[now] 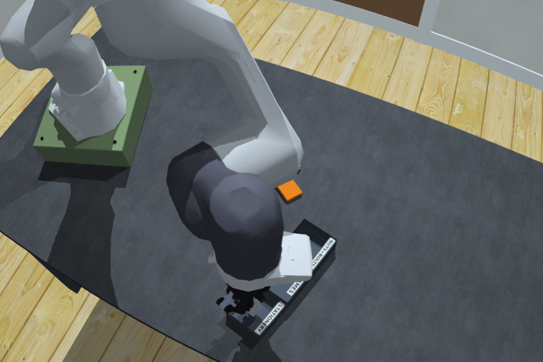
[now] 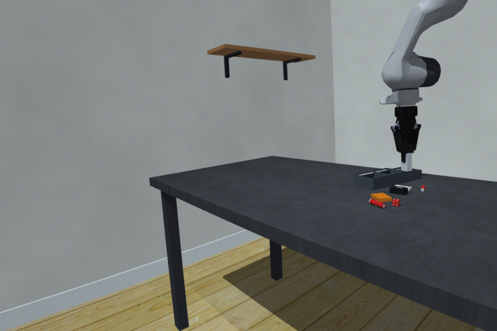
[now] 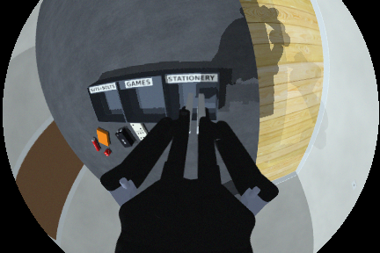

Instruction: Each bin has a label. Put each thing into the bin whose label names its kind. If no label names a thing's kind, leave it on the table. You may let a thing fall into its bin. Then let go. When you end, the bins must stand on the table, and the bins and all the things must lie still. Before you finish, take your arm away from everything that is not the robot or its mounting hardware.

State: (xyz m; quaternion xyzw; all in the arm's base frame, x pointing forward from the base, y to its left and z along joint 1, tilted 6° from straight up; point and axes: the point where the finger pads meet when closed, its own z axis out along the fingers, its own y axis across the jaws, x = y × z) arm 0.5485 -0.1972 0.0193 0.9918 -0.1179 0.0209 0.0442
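Right now the bin tray is 9 cm to the left of my hand, 4 cm below it and 2 cm ahead of it. Also, from my hand: black 9V battery: 19 cm to the left, 7 cm behind, 5 cm below; then orange block: 28 cm to the left, 8 cm behind, 6 cm below; then white domino: 14 cm to the left, 6 cm below, 6 cm behind.
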